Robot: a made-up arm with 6 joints.
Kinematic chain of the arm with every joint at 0, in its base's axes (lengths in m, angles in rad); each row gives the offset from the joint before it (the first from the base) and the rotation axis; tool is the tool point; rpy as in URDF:
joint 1: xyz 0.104 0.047 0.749 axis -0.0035 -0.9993 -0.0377
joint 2: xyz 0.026 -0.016 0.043 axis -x
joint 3: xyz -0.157 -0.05 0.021 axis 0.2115 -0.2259 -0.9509
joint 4: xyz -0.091 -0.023 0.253 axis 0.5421 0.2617 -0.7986
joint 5: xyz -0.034 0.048 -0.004 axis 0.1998 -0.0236 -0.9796
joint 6: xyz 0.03 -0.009 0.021 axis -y
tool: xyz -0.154 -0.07 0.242 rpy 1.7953 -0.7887 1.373
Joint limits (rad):
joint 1: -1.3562..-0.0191
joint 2: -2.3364..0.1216
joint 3: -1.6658..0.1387
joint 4: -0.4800..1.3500
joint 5: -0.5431..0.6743
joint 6: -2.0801..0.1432
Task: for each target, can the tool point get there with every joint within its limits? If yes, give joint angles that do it. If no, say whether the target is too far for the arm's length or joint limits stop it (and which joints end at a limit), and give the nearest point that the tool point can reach.
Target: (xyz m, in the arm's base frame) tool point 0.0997 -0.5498 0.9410
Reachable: yes | joints -0.4144 -1.0698 -0.8125 1.1332 -0.2270 -0.1931
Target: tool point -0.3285 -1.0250 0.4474
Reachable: no: too far | nearest point -0.1825 -0.5346 0.6085 | short by 0.536 m
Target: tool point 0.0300 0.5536 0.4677
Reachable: no: joint limits stop it (at a limit: joint 1, joint 2, joint 4, joint 6) | nearest point -0.0401 0.1512 0.5021 | short by 0.410 m
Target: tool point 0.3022 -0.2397 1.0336
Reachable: yes | joints -0.4351 -0.6476 -0.3397 -0.3241 0.3263 -1.8087
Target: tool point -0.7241 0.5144 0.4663
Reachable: no: too far | nearest point -0.3631 0.0803 0.5812 | short by 0.576 m
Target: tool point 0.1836 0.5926 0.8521
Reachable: no: joint limits stop it (at a limit: joint 2, joint 3, joint 5) | nearest point 0.2580 0.3481 0.9228 | short by 0.265 m
